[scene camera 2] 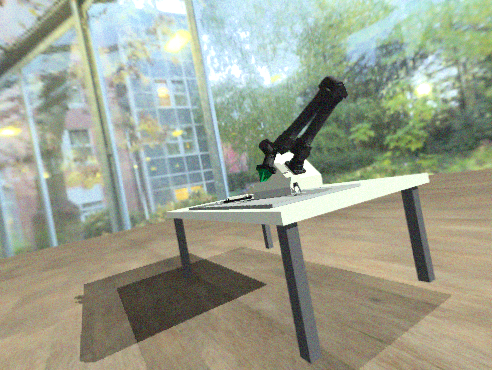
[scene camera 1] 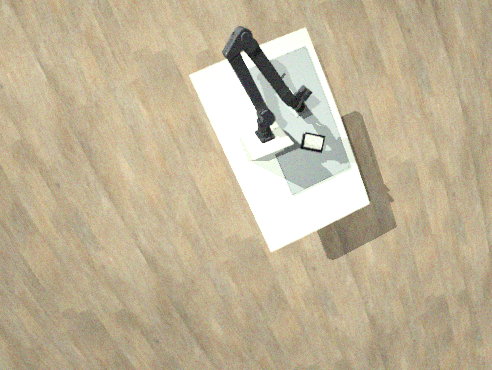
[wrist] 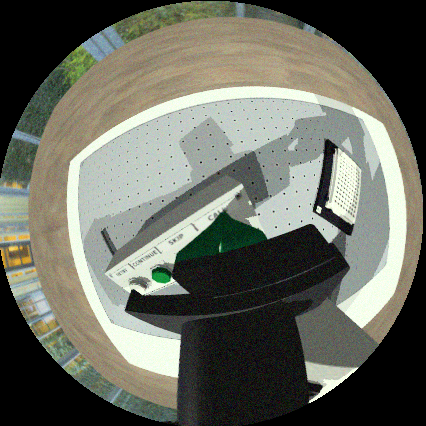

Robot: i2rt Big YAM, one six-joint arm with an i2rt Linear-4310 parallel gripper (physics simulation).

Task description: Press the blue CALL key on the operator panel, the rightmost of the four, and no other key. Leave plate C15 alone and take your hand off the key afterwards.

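Places are measured from the arm's base along level axes (x ahead, y left, z up), in metres.
Pixels of known places: gripper, fingertip midpoint: [scene camera 2: 261,183] [wrist: 224,217]; arm's base at its link origin: [scene camera 2: 294,167] [scene camera 1: 264,135].
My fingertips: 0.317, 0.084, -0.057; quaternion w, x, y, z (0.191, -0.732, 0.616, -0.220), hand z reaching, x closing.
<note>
For each thing: its top centre in the pictures, then the offset to it from my fingertips, as dx, dy, dz. "pt": a spot on its surface instead. Level surfaces: height alone.
- operator panel at its top centre: [wrist: 158,255] [scene camera 2: 273,179] [scene camera 1: 294,97] -0.029, +0.073, +0.010
- pale RETRY key at its top centre: [wrist: 133,288] -0.079, +0.134, +0.001
- green CONTINUE key at its top centre: [wrist: 157,277] -0.060, +0.088, +0.001
- Plate C15 at its top centre: [wrist: 348,184] [scene camera 1: 314,142] +0.020, -0.249, -0.048
- grey perforated board at its surface level: dz -0.074
- short dark bar at a spot on its surface: [wrist: 108,241] pt -0.017, +0.250, -0.073
The operator panel [wrist: 190,220] [scene camera 2: 272,189] is a sloped white-faced box; the wrist view shows its RETRY, CONTINUE, SKIP and CALL labels. The pale RETRY key [wrist: 138,283] and green CONTINUE key [wrist: 161,274] show at its left. My gripper [wrist: 224,217] [scene camera 2: 264,180] is shut and empty, its green fingertips over the CALL end of the panel. They hide the blue CALL key and the SKIP key, so contact or key travel cannot be told. Plate C15 [wrist: 346,187] [scene camera 1: 313,142] [scene camera 2: 239,198], white in a black frame, lies to the right of the panel in the wrist view, apart from the fingers.
The panel and plate are on a grey perforated board [wrist: 150,130] [scene camera 1: 310,175] on the white table [scene camera 1: 300,220] [scene camera 2: 350,200]. A short dark bar [wrist: 108,241] is beyond the panel's RETRY end. The arm's base stands on a white block [scene camera 1: 255,149]. The arm's shadow crosses the board.
</note>
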